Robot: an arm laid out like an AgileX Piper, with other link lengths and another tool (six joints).
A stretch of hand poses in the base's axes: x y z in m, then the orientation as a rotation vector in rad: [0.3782, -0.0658, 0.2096, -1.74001, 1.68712, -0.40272]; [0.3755, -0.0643, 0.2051, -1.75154, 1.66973, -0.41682]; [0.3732, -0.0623, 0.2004, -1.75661, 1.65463, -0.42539]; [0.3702, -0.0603, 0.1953, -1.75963, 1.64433, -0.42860]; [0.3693, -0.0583, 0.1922, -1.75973, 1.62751, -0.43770]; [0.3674, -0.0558, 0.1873, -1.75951, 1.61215, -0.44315]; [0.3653, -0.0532, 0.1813, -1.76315, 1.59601, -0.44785]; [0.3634, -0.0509, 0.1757, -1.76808, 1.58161, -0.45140]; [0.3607, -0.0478, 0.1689, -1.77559, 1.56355, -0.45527]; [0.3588, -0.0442, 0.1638, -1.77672, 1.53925, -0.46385]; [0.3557, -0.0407, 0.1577, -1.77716, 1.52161, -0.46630]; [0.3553, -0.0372, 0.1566, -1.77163, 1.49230, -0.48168]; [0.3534, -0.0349, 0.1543, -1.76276, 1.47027, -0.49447]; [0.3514, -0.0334, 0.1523, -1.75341, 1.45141, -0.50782]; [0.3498, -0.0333, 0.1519, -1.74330, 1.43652, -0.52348]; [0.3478, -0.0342, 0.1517, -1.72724, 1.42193, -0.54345]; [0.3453, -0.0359, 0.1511, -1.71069, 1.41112, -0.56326]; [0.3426, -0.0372, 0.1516, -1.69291, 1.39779, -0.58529]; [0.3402, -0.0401, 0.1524, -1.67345, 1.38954, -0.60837]
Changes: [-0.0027, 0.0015, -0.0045, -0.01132, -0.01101, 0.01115]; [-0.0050, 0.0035, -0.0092, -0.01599, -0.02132, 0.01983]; [-0.0080, 0.0055, -0.0143, -0.01740, -0.02743, 0.02632]; [-0.0089, 0.0075, -0.0174, -0.01898, -0.04137, 0.03388]; [-0.0108, 0.0100, -0.0223, -0.01862, -0.05303, 0.04148]; [-0.0129, 0.0126, -0.0283, -0.02014, -0.06292, 0.05134]; [-0.0148, 0.0149, -0.0339, -0.02225, -0.07060, 0.06102]; [-0.0175, 0.0180, -0.0407, -0.02548, -0.07928, 0.07387]; [-0.0194, 0.0216, -0.0458, -0.02628, -0.09680, 0.08662]; [-0.0225, 0.0251, -0.0519, -0.02443, -0.10810, 0.09684]; [-0.0229, 0.0286, -0.0530, -0.02439, -0.13477, 0.10809]; [-0.0248, 0.0309, -0.0553, -0.02228, -0.15773, 0.11431]; [-0.0268, 0.0324, -0.0573, -0.02097, -0.17929, 0.11823]; [-0.0284, 0.0325, -0.0577, -0.02150, -0.19983, 0.11868]; [-0.0304, 0.0316, -0.0579, -0.02115, -0.22504, 0.11519]; [-0.0329, 0.0299, -0.0585, -0.02127, -0.24816, 0.10912]; [-0.0356, 0.0286, -0.0580, -0.02179, -0.27428, 0.10334]; [-0.0380, 0.0257, -0.0572, -0.02305, -0.29859, 0.09328]
